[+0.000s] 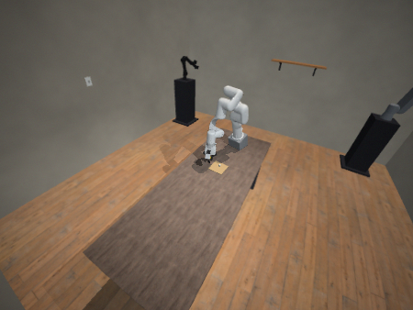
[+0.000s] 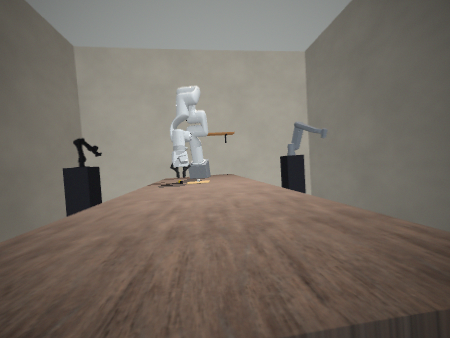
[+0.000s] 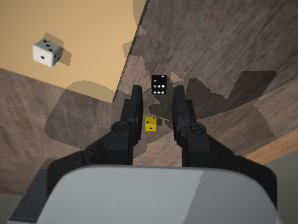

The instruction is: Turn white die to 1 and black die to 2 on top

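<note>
Now: hand 5 cm above the black die and 1 cm past it. Round my hand: tan mat (11 cm to the left, 5 cm below, 1 cm ahead); small yellow die (7 cm behind, 5 cm below, 2 cm to the right); white die (11 cm to the left, 4 cm below, 1 cm behind).
</note>
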